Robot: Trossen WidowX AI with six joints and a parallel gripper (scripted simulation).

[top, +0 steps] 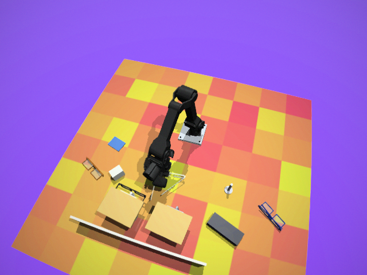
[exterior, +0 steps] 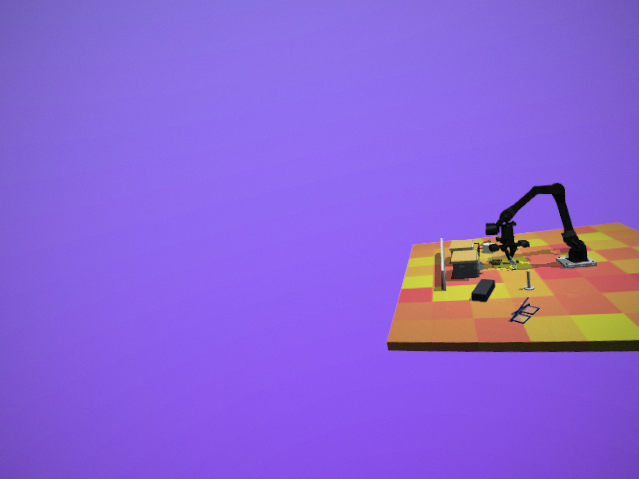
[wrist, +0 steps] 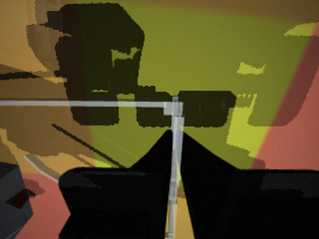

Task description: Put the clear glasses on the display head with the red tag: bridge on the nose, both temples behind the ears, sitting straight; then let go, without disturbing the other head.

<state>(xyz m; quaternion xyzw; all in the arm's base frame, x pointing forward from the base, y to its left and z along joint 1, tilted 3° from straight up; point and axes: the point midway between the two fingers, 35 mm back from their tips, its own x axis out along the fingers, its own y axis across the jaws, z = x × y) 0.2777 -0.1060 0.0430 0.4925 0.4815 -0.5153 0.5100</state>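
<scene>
Now: gripper tip 2 cm short of the grey peg stand, 32 cm to the right of it and 1 cm below it. Also, from my gripper tip: white rail 34 cm ahead, 5 cm to the right, 4 cm above; then blue square 12 cm behind, 30 cm to the right, 1 cm below; then white box 4 cm ahead, 24 cm to the right, 1 cm above.
</scene>
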